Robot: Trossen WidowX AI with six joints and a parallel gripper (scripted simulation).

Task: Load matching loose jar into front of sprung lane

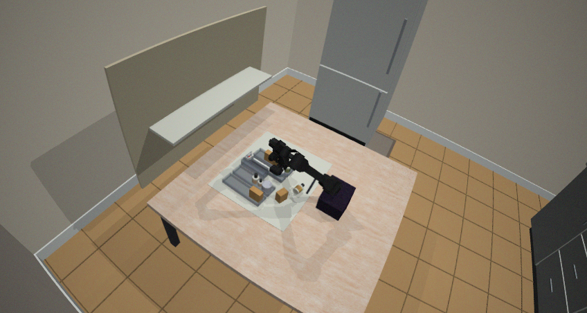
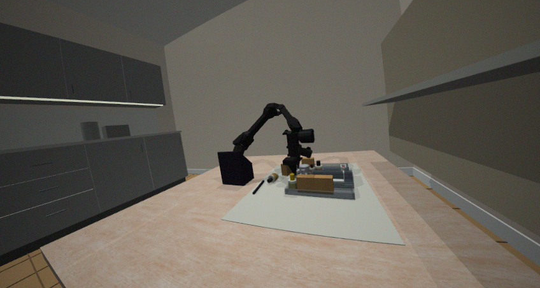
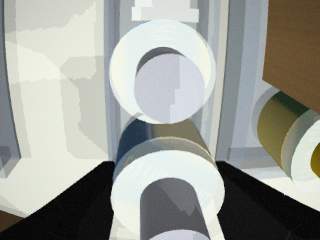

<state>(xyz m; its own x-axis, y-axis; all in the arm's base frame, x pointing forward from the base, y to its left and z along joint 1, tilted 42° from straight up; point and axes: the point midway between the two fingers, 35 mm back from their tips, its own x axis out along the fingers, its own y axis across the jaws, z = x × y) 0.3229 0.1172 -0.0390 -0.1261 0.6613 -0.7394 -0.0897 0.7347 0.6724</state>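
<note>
Now: gripper tip 60 mm above the pale mat and 50 mm short of it. From my gripper tip the other things lie so: wall shelf 500 mm ahead, 310 mm above, 80 mm to the left; black stick 170 mm behind, 90 mm to the right, 50 mm below.
</note>
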